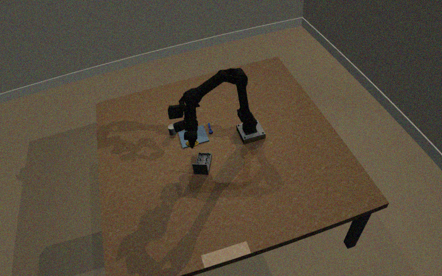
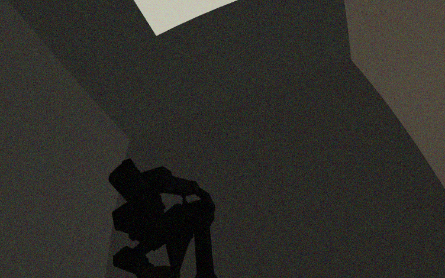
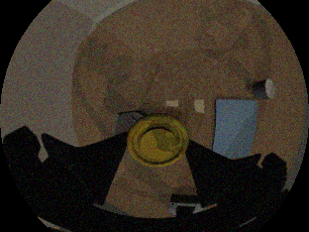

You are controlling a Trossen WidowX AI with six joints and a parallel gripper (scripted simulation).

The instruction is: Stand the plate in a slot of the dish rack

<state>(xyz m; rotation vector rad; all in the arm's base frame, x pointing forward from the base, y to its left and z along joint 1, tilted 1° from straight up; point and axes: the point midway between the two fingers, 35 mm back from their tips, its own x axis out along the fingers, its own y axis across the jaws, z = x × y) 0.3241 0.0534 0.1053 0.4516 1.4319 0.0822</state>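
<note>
The grey dish rack lies 30 mm behind my gripper tip, 50 mm to the left of it and 90 mm below it. The rest, counted from my gripper tip: light blue mat (30 mm behind, 170 mm to the right, 110 mm below); yellow plate (10 mm above); blue spoon (130 mm behind, 180 mm to the right, 110 mm below).
</note>
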